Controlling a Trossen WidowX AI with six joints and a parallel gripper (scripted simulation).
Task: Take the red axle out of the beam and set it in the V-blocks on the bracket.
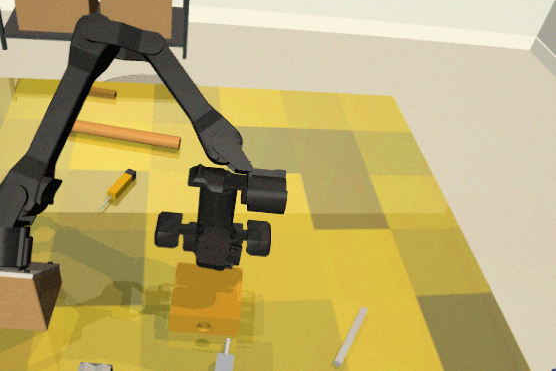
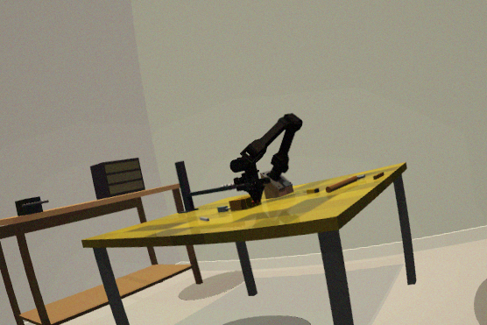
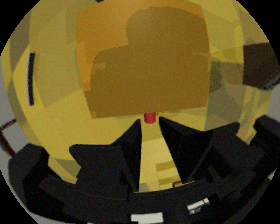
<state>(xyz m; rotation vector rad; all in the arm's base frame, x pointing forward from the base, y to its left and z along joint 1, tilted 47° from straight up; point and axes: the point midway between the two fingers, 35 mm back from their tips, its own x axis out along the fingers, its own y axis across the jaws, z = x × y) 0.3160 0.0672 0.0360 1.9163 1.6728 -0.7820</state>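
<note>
My gripper tip is now 7 cm to the left of the orange beam, 1 cm below it and 1 cm past it. Also, from my gripper tip: brown stick: 52 cm to the left, 26 cm behind, 1 cm below; yellow screwdriver: 19 cm to the left, 18 cm behind, 1 cm below.
</note>
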